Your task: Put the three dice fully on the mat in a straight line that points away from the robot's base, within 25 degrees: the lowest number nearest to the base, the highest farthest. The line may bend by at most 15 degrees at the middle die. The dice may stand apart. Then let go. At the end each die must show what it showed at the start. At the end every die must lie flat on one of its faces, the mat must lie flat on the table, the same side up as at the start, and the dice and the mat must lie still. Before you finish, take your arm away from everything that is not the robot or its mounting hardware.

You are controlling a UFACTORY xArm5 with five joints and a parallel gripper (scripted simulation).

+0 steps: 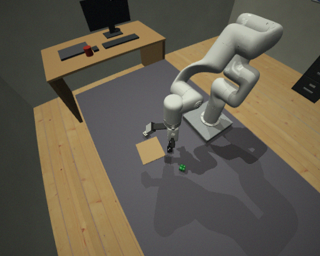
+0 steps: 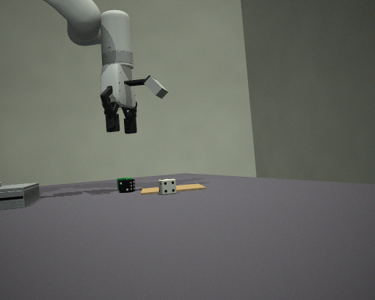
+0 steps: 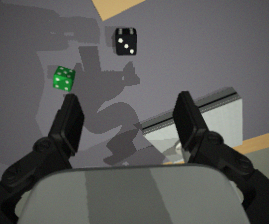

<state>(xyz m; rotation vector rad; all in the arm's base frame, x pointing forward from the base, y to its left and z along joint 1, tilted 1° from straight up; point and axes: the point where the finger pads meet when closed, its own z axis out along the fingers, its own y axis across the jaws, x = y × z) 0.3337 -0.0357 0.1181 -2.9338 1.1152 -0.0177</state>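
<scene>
Now: the black die 14 cm below my hand. Also, from my hand: tan mat: 9 cm ahead, 8 cm to the right, 15 cm below; then green die: 3 cm ahead, 13 cm to the left, 14 cm below; then white die: 4 cm ahead, 18 cm to the right, 14 cm below.
</scene>
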